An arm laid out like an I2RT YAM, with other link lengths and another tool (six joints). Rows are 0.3 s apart.
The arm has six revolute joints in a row. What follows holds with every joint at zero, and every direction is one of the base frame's. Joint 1 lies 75.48 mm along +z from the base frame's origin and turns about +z. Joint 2 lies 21.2 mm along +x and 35.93 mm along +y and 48.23 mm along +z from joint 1 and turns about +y. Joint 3 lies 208.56 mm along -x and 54.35 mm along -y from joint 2 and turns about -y. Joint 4 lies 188.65 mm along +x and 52.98 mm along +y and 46.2 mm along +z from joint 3 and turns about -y. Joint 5 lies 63.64 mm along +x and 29.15 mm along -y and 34.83 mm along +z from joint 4 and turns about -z. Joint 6 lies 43.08 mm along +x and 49 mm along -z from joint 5 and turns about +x. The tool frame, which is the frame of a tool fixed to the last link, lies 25 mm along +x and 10 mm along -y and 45 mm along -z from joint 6; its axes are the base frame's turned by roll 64.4, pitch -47.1 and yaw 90 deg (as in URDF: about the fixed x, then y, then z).
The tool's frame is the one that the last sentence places.
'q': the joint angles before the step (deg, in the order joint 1, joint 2, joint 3, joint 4, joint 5, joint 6). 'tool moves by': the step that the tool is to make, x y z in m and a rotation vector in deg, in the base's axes. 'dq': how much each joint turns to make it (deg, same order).
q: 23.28, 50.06, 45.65, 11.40, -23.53, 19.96
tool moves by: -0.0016, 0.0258, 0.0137, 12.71, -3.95, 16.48
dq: 0.47, 5.36, -4.84, 27.10, -12.83, 16.09
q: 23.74, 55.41, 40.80, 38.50, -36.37, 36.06
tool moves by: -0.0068, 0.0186, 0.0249, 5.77, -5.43, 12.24
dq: 2.57, 5.83, 2.63, 16.80, -6.84, 9.69
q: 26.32, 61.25, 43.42, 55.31, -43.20, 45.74
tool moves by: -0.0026, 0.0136, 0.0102, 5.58, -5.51, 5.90
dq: 2.59, 5.83, 0.16, 16.96, -0.79, 5.54
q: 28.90, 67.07, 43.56, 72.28, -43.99, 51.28
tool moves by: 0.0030, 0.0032, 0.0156, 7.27, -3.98, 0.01
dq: 0.49, 3.81, 1.39, 11.48, 3.82, 3.03
